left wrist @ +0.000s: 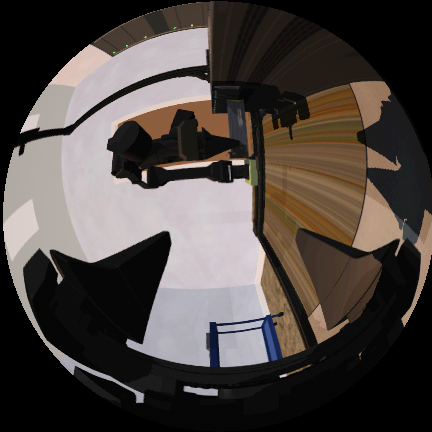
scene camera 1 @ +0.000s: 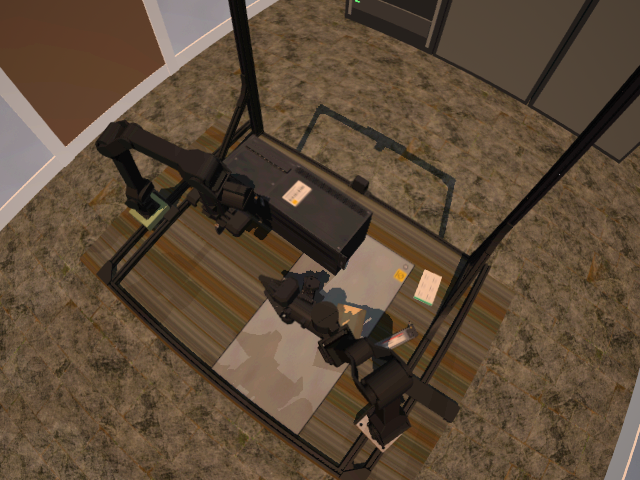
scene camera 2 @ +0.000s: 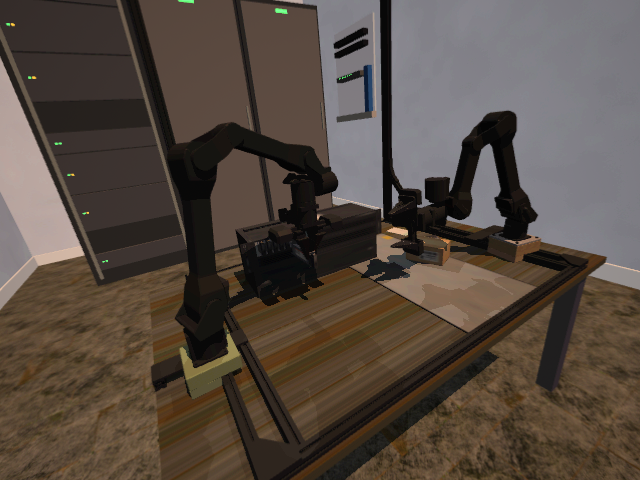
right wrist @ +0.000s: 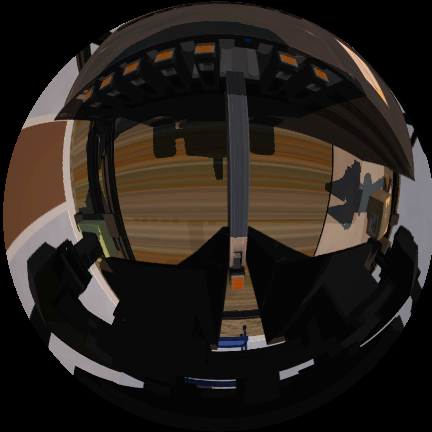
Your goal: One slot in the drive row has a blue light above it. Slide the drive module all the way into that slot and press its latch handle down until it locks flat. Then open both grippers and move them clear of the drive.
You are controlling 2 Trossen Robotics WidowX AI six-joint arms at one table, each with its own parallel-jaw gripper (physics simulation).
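Frame: origin at the left arm's base, x back, y right, z up, level; metres.
Seen in the pictures: left gripper, fingertip midpoint: (left wrist: 235, 236) (scene camera 1: 262, 283) (scene camera 2: 390, 231); right gripper, fingertip midpoint: (left wrist: 238, 142) (scene camera 1: 224, 223) (scene camera 2: 309, 258) (right wrist: 235, 232); left arm's base at its link origin: (scene camera 1: 383, 425) (scene camera 2: 514, 236) (right wrist: 385, 253); right arm's base at its link origin: (left wrist: 246, 171) (scene camera 1: 147, 207) (scene camera 2: 208, 351) (right wrist: 92, 244).
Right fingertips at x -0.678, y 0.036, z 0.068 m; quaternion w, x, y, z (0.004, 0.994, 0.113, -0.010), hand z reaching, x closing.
Offsets run from my right fingertips to a thing's top centre. "spot": to the spot under its first point. Level surfaces: height alone.
The drive module {dx -0.008, dy +0.035, dz +0.030 m} (right wrist: 237, 150) (left wrist: 237, 125) is a long dark-grey slab with an orange-tabbed latch end. My right gripper (right wrist: 235, 232) (scene camera 1: 235, 209) is shut on it near that end, at the chassis front. The drive chassis {dx +0.056, dy +0.198, dz +0.046 m} (scene camera 1: 320, 217) (scene camera 2: 351, 227) (right wrist: 310, 37) has a drive row with orange tabs. A blue light {spot: dx -0.020, dy +0.108, dz +0.043 m} (right wrist: 247, 40) sits above a gap (right wrist: 245, 62) in that row. The module's far end reaches the lower edge of this gap; whether it is inside is unclear. The latch's angle cannot be told. My left gripper (left wrist: 235, 236) (scene camera 2: 395, 227) is open and empty, away from the chassis.
A grey mat {dz -0.127 m} (scene camera 1: 248, 372) (scene camera 2: 465, 289) lies on the wooden table, partly under the left arm. A small carton {dx +0.428, dy +0.069, dz -0.067 m} (scene camera 2: 439, 253) (right wrist: 378, 212) stands near the left gripper. A white card {dx +0.501, dy +0.344, dz -0.128 m} (scene camera 1: 428, 286) lies at the right in scene camera 1. Dark frame posts and rails edge the table.
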